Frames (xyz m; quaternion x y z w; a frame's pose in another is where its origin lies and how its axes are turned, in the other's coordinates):
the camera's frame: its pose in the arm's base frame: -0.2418 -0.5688 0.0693 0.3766 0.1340 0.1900 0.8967
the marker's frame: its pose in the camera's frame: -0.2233 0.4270 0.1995 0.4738 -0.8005 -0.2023 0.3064
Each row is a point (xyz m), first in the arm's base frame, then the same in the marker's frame.
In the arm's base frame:
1: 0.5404 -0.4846 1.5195
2: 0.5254 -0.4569 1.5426
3: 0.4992 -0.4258 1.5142
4: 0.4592 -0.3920 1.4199
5: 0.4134 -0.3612 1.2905
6: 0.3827 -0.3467 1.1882
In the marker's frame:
1: -0.4228 0.3482 -1.2966
2: -0.4575 0.3638 -1.2876
3: -0.4746 0.3409 -1.2471
4: -0.4677 0.2690 -1.1670
5: -0.4439 0.1720 -1.0679
6: -0.4161 0.0964 -0.9963

